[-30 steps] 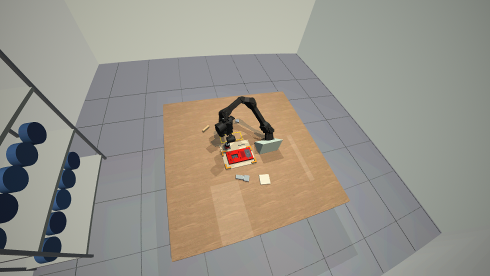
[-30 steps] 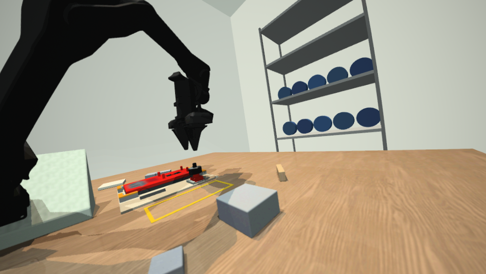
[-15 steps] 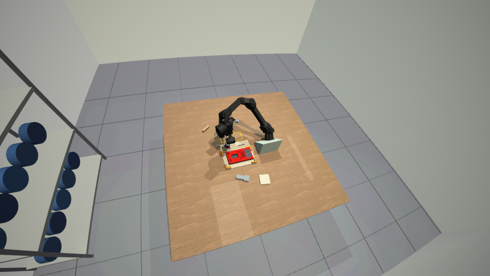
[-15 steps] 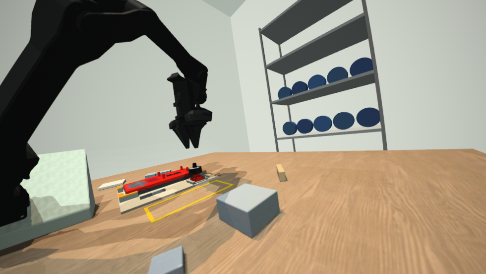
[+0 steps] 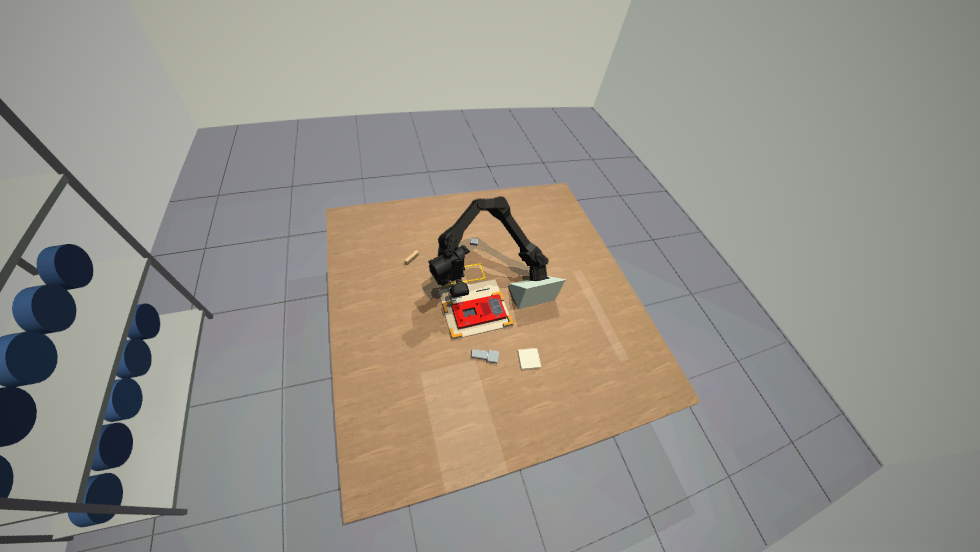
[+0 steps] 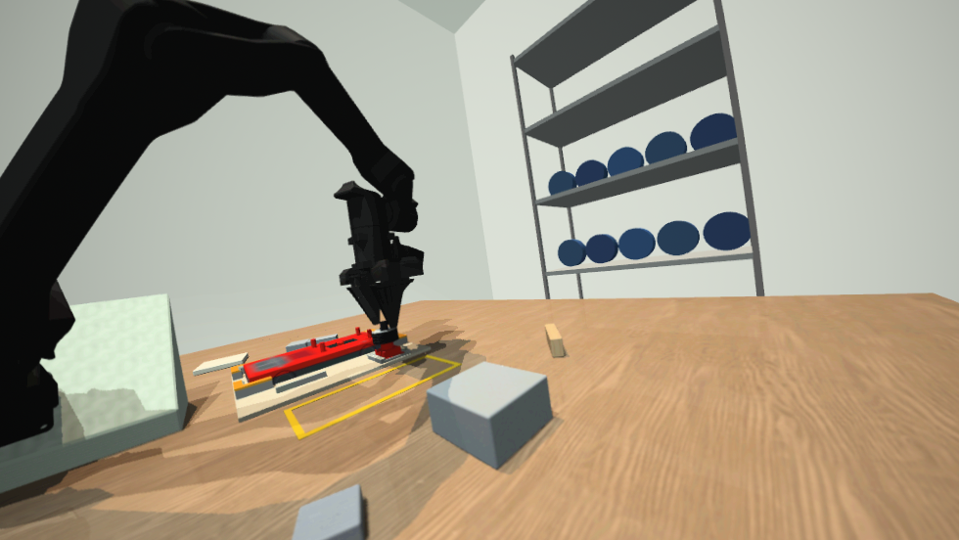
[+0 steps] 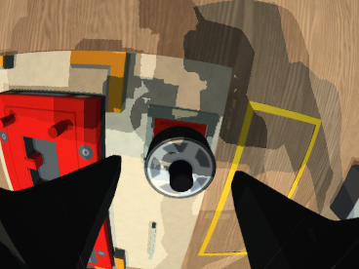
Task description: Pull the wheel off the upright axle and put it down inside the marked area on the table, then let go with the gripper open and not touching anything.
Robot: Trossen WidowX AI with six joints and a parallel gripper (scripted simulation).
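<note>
My gripper tip is now 1 cm above the wheel. Also, from my gripper tip: upright axle (2 cm below); small wooden block (12 cm ahead, 23 cm to the right, 4 cm below); grey block (6 cm behind, 26 cm to the right, 4 cm below).
</note>
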